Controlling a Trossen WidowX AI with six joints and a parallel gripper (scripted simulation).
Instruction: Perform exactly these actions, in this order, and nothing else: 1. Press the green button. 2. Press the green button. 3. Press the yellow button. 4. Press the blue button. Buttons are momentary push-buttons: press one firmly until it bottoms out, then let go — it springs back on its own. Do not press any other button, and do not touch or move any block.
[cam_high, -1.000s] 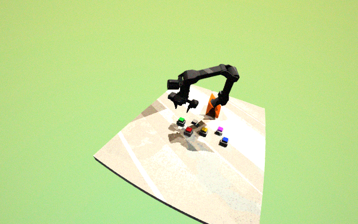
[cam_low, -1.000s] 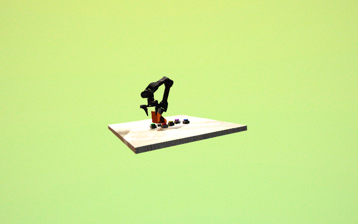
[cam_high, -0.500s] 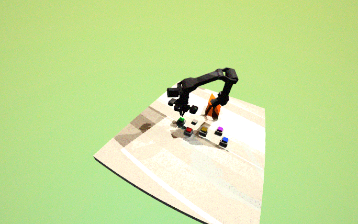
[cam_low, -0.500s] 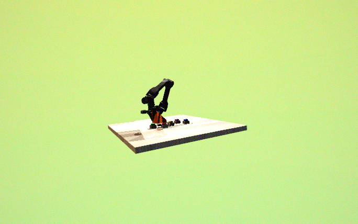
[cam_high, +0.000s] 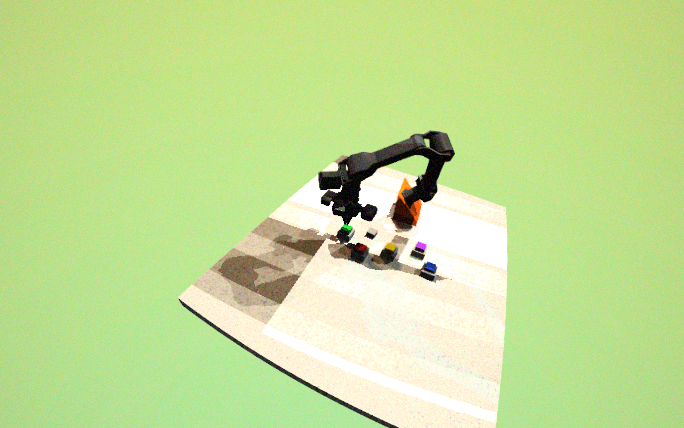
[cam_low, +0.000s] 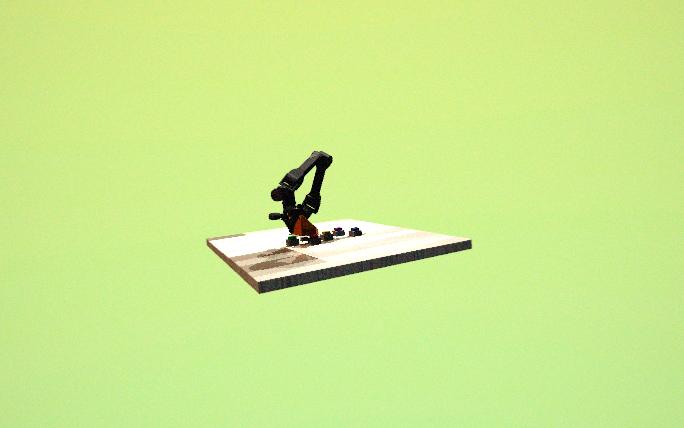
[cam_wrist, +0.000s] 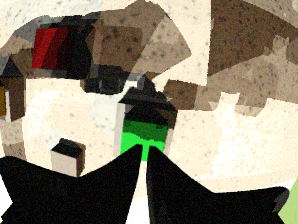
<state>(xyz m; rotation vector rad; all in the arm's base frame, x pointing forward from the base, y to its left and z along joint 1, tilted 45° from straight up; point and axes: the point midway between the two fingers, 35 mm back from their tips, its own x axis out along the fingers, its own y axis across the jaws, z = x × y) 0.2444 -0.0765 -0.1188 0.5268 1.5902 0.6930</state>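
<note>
Right now my gripper tip is 2 cm above the green button. Also, from my gripper tip: yellow button 17 cm to the left, 2 cm below; then purple button 6 cm behind, 26 cm to the left, 2 cm below; then red button 6 cm ahead, 9 cm to the left, 2 cm below.
</note>
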